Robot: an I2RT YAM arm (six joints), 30 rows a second.
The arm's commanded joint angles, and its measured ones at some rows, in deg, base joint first. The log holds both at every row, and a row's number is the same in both.
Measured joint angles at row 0: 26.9, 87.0, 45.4, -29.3, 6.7, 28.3
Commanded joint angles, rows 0 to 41: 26.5, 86.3, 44.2, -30.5, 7.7, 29.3; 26.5, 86.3, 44.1, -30.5, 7.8, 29.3; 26.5, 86.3, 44.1, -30.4, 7.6, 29.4; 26.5, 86.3, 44.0, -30.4, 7.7, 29.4; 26.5, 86.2, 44.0, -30.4, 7.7, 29.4; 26.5, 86.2, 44.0, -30.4, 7.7, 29.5; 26.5, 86.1, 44.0, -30.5, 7.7, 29.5; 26.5, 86.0, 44.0, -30.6, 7.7, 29.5; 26.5, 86.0, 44.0, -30.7, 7.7, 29.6; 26.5, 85.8, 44.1, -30.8, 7.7, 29.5; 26.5, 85.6, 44.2, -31.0, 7.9, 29.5; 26.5, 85.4, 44.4, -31.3, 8.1, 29.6; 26.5, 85.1, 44.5, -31.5, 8.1, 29.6; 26.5, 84.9, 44.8, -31.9, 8.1, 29.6; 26.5, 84.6, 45.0, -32.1, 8.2, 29.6; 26.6, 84.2, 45.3, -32.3, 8.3, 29.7; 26.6, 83.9, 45.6, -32.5, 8.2, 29.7; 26.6, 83.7, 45.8, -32.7, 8.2, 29.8; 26.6, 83.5, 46.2, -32.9, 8.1, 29.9; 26.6, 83.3, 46.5, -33.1, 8.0, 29.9; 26.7, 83.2, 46.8, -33.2, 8.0, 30.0; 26.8, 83.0, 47.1, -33.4, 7.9, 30.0; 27.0, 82.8, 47.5, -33.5, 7.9, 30.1; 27.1, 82.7, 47.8, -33.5, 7.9, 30.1; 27.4, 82.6, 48.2, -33.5, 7.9, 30.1; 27.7, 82.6, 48.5, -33.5, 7.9, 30.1; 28.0, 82.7, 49.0, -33.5, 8.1, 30.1; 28.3, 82.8, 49.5, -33.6, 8.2, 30.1; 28.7, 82.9, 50.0, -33.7, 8.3, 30.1; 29.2, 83.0, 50.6, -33.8, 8.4, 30.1; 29.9, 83.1, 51.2, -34.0, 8.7, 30.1; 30.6, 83.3, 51.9, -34.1, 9.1, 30.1; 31.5, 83.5, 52.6, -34.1, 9.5, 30.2; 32.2, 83.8, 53.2, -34.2, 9.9, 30.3; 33.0, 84.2, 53.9, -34.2, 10.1, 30.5; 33.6, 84.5, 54.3, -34.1, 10.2, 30.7; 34.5, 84.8, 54.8, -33.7, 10.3, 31.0; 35.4, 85.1, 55.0, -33.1, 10.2, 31.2; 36.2, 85.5, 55.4, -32.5, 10.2, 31.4; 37.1, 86.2, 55.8, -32.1, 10.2, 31.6; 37.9, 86.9, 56.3, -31.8, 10.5, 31.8; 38.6, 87.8, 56.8, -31.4, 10.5, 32.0
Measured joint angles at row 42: 36.9, 85.6, 55.5, -31.9, 9.2, 30.6
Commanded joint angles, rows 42 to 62: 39.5, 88.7, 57.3, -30.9, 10.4, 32.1; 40.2, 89.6, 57.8, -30.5, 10.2, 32.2; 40.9, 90.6, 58.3, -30.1, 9.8, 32.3; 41.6, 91.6, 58.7, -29.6, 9.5, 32.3; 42.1, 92.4, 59.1, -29.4, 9.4, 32.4; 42.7, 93.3, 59.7, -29.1, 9.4, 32.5; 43.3, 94.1, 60.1, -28.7, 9.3, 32.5; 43.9, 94.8, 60.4, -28.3, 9.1, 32.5; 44.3, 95.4, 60.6, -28.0, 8.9, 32.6; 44.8, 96.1, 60.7, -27.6, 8.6, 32.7; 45.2, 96.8, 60.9, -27.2, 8.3, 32.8; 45.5, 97.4, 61.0, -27.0, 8.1, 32.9; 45.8, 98.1, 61.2, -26.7, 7.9, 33.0; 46.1, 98.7, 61.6, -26.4, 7.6, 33.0; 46.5, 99.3, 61.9, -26.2, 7.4, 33.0; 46.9, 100.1, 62.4, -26.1, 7.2, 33.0; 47.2, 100.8, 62.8, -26.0, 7.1, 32.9; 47.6, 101.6, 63.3, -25.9, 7.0, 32.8; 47.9, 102.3, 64.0, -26.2, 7.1, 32.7; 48.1, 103.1, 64.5, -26.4, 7.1, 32.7; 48.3, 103.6, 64.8, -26.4, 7.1, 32.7
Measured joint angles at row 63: 47.6, 102.4, 63.3, -26.5, 7.2, 32.0
